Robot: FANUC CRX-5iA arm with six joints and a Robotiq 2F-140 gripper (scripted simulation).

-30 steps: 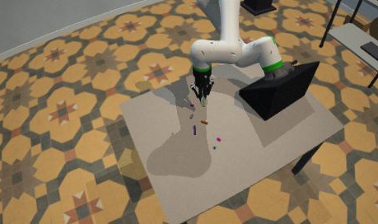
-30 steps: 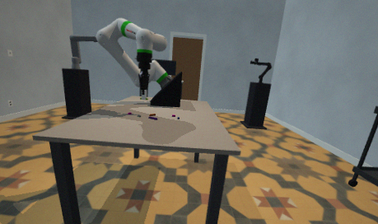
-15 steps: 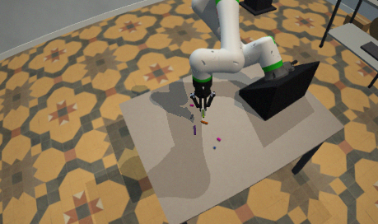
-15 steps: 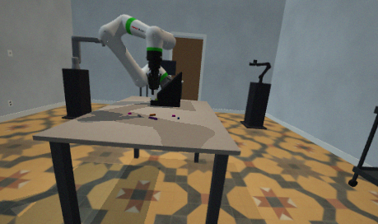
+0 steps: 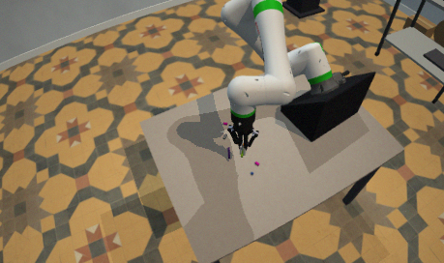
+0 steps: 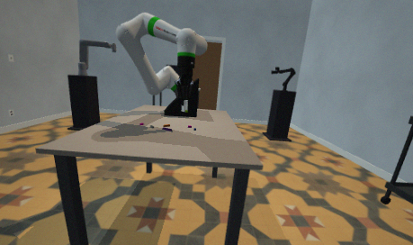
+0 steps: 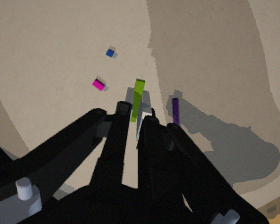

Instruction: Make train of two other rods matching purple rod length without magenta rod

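The blue rod is 10 mm behind my hand, 70 mm to the left of it and 140 mm below it. Also, from my hand: lime rod 30 mm below; then orange rod 50 mm behind, 110 mm to the right, 140 mm below; then purple rod 30 mm ahead, 90 mm to the right, 140 mm below.
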